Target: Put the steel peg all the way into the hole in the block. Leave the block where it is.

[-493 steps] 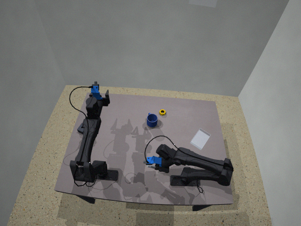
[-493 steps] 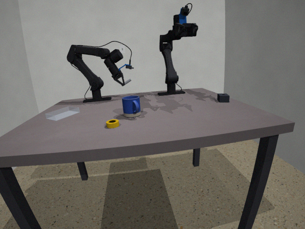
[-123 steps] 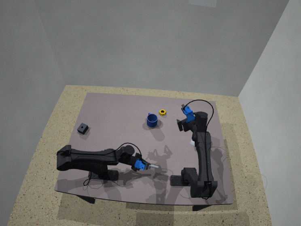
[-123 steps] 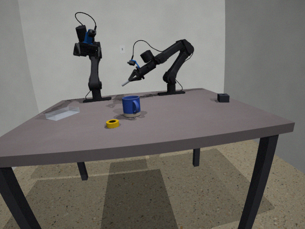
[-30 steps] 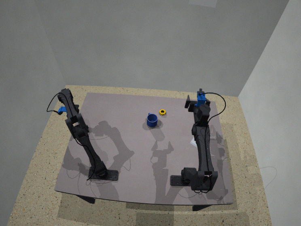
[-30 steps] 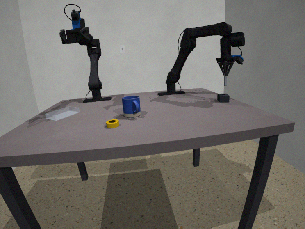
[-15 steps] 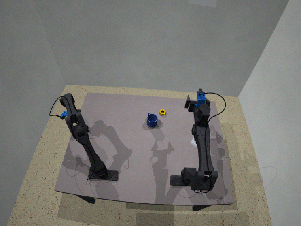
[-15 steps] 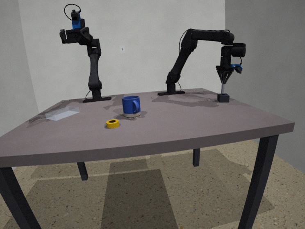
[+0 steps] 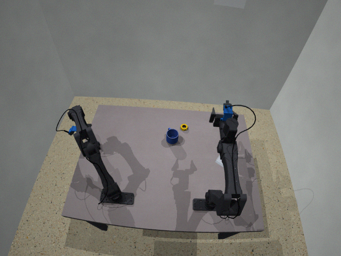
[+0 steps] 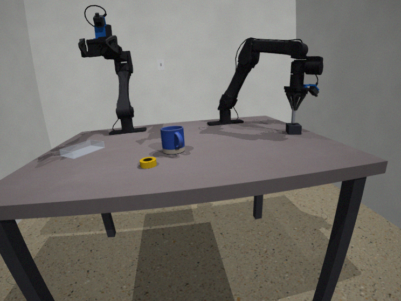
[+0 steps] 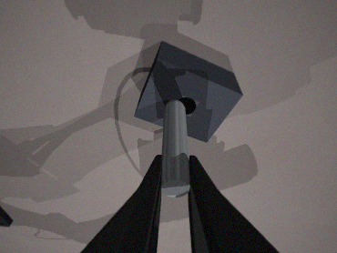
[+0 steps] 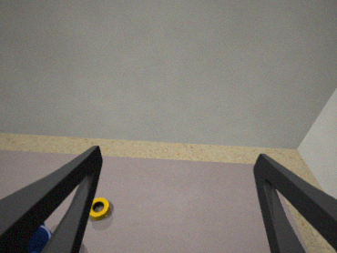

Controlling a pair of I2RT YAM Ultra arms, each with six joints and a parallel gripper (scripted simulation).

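Right now my left hand is 80 mm above the dark block and 10 mm short of it. Round my left hand: blue mug: 540 mm to the right, 110 mm ahead, 70 mm below; then steel peg: 30 mm below; then yellow ring: 620 mm to the right, 230 mm ahead, 100 mm below.
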